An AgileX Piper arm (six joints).
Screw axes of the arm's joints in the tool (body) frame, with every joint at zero. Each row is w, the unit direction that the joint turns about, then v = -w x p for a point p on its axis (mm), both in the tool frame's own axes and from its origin. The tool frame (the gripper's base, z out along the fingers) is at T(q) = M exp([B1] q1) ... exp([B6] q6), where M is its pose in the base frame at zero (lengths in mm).
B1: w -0.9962 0 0.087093 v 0 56.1 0
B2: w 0 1 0 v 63.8 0 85
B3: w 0 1 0 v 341.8 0 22
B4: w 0 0 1 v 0 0 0
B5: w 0 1 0 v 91 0 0
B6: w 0 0 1 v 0 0 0
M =
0.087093 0 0.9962 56.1
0 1 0 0
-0.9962 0 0.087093 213.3
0 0 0 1
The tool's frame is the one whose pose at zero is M.
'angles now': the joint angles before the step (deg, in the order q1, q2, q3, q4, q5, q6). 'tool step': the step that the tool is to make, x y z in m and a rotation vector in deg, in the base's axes. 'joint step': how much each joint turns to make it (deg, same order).
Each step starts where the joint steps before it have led.
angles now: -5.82, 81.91, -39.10, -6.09, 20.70, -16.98
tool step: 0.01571, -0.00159, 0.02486, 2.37, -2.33, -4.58
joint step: 0.12, 0.00, -6.10, 0.18, 4.24, 5.02
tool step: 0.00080, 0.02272, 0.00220, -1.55, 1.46, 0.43
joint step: 6.27, 0.00, -0.81, -9.04, 3.23, 11.95
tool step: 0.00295, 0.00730, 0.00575, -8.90, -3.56, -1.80
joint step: 5.20, 0.00, 0.00, -23.85, 2.12, 22.42
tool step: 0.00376, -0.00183, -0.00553, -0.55, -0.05, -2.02
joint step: 0.05, 1.51, -0.04, -3.66, 0.23, 4.95
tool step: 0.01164, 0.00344, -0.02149, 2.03, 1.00, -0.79
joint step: 0.06, 4.79, 0.00, -2.08, -3.25, 4.92
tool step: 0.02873, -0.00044, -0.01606, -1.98, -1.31, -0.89
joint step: -0.01, 7.28, -3.98, -10.39, -1.32, 10.40
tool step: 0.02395, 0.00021, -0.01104, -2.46, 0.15, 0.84
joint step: 0.01, 5.65, -4.43, -4.86, 0.37, 2.76
